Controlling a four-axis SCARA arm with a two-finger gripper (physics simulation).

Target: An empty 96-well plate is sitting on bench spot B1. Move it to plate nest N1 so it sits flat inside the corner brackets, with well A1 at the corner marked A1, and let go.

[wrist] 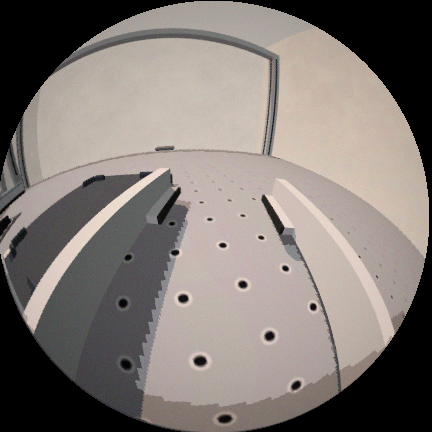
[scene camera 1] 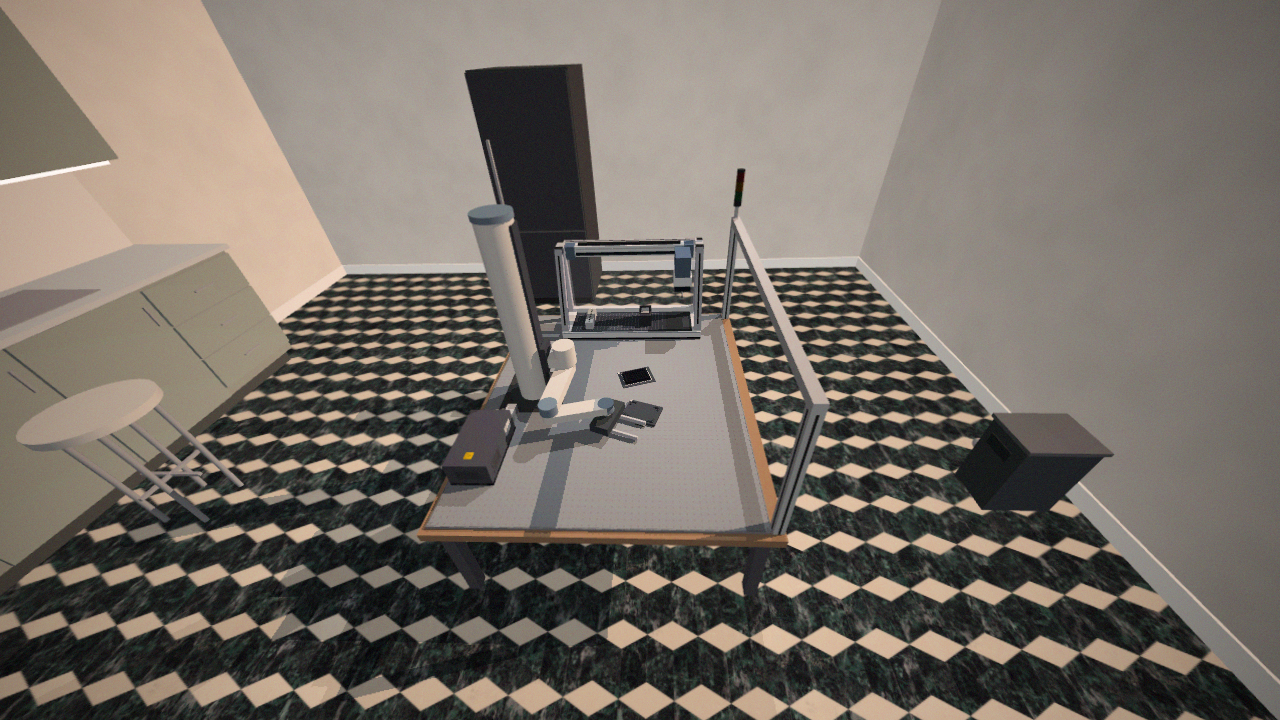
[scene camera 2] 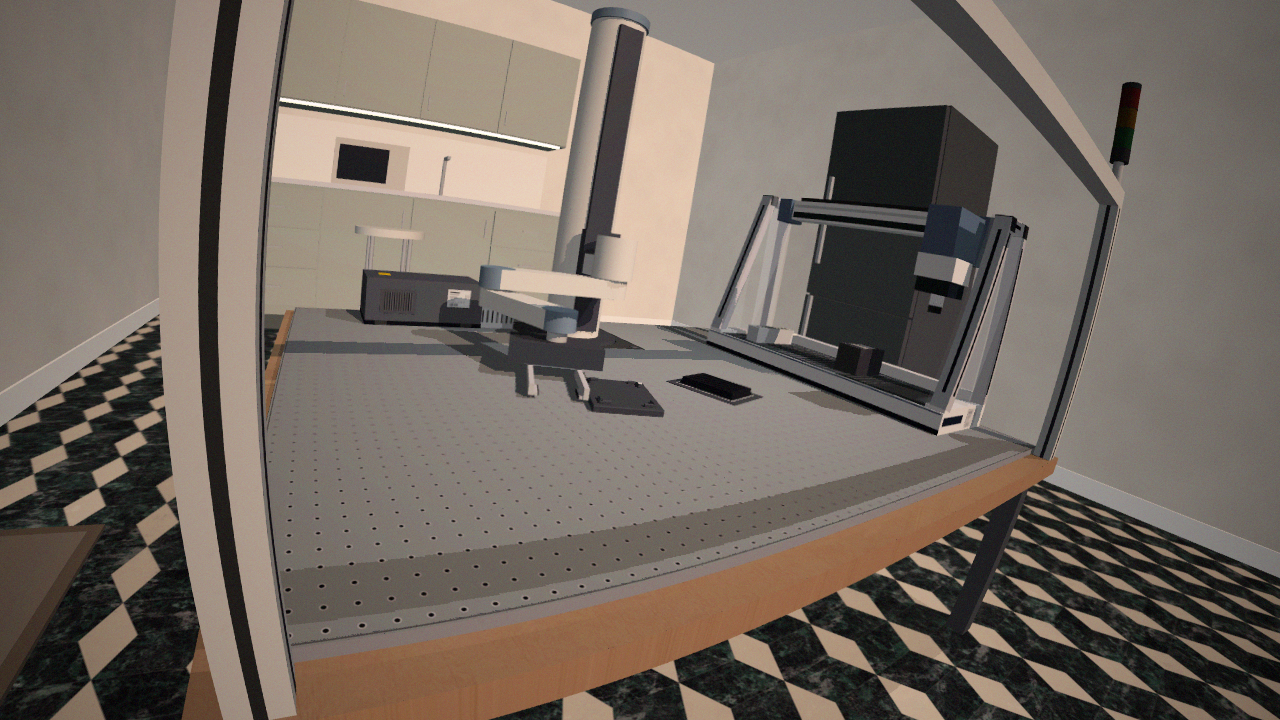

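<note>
The 96-well plate is black and lies flat on its outlined bench spot, behind the nest in scene camera 1's view. The plate nest is a dark grey, low block with raised corner brackets, and no plate sits in it. The A1 mark cannot be made out. My gripper is shut with nothing between its fingers, which stand apart even so. It is low over the perforated bench, right beside the nest; in the wrist view the nest is left of the left finger, which partly hides it.
The arm's column stands at the bench's side, near a dark control box. A gantry frame stands at the bench's end beyond the plate. A rail frame runs along the opposite edge.
</note>
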